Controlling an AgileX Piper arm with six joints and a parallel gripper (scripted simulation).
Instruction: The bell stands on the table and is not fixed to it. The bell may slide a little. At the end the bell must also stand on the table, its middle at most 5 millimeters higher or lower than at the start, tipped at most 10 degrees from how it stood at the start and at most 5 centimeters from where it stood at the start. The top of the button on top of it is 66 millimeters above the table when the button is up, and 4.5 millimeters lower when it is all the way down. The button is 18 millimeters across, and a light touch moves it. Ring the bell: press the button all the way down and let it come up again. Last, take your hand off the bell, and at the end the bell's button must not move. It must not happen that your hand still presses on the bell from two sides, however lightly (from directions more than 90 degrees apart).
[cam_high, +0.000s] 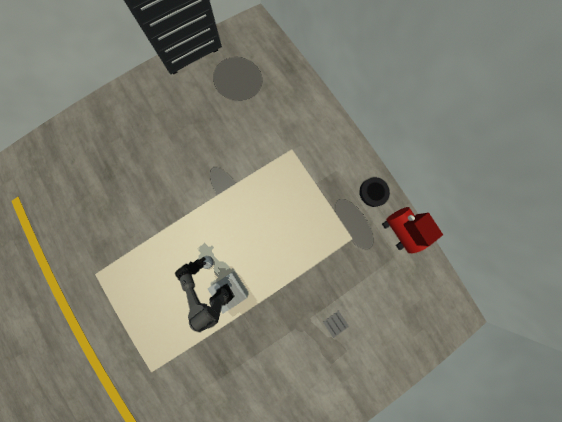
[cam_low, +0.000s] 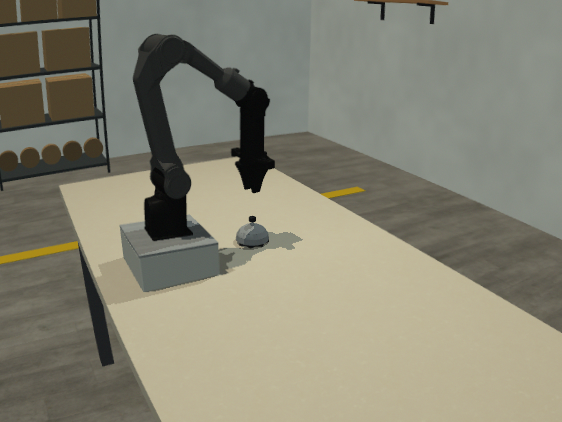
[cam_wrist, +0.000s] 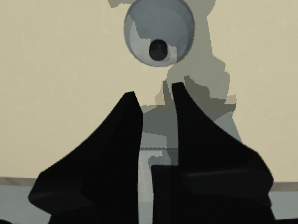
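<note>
The bell button is 9 cm below my hand. From my hand the other things lie so: bell 10 cm below.
</note>
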